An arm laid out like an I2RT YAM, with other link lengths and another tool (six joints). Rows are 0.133 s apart.
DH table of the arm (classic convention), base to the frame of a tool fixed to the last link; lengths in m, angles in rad. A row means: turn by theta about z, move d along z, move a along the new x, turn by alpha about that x. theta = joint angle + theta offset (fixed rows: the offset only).
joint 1: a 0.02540; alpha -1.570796; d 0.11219; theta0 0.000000
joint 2: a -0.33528; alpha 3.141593; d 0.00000; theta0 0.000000
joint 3: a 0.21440; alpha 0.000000; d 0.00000; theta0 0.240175
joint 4: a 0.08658; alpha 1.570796; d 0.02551; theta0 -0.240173
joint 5: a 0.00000; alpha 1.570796; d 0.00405; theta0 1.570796
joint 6: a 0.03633; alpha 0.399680; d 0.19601; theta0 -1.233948
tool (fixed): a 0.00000; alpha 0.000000; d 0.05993; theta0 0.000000
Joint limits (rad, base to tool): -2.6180..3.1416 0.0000..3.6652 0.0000..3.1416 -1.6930..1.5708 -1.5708..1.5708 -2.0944..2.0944
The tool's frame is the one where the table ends.
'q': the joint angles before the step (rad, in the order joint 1, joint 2, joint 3, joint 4, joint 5, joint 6). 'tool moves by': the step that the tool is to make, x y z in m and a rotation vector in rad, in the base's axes. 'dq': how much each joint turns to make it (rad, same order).
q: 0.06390 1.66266 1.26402 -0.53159 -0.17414 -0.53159
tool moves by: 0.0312 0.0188 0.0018 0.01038 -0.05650 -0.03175
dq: 0.06302 0.04959 0.00088 0.11738 0.05536 0.07789
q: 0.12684 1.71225 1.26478 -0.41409 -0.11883 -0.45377
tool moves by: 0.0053 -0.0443 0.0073 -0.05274 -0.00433 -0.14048
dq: -0.02815 -0.01931 0.02293 -0.04071 0.11335 0.05079
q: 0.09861 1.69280 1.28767 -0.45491 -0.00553 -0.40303
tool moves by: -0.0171 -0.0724 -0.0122 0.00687 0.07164 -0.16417
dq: -0.13201 -0.01025 0.00840 -0.08999 0.01296 0.03089
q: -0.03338 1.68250 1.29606 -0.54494 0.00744 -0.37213
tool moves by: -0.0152 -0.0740 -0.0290 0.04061 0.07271 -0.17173
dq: -0.15857 0.04496 -0.00766 -0.02405 -0.01901 0.02909
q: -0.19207 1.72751 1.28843 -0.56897 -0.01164 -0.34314
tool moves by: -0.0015 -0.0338 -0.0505 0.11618 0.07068 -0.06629
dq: -0.12132 0.12669 -0.00006 0.02909 -0.10948 -0.00115
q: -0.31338 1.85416 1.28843 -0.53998 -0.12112 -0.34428
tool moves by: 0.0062 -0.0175 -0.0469 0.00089 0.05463 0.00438
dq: -0.03157 0.11889 -0.00006 0.06213 0.00004 -0.03997
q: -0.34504 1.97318 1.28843 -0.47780 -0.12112 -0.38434
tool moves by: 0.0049 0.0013 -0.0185 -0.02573 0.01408 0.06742
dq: 0.00115 0.04806 -0.00014 0.03485 0.00077 -0.07285
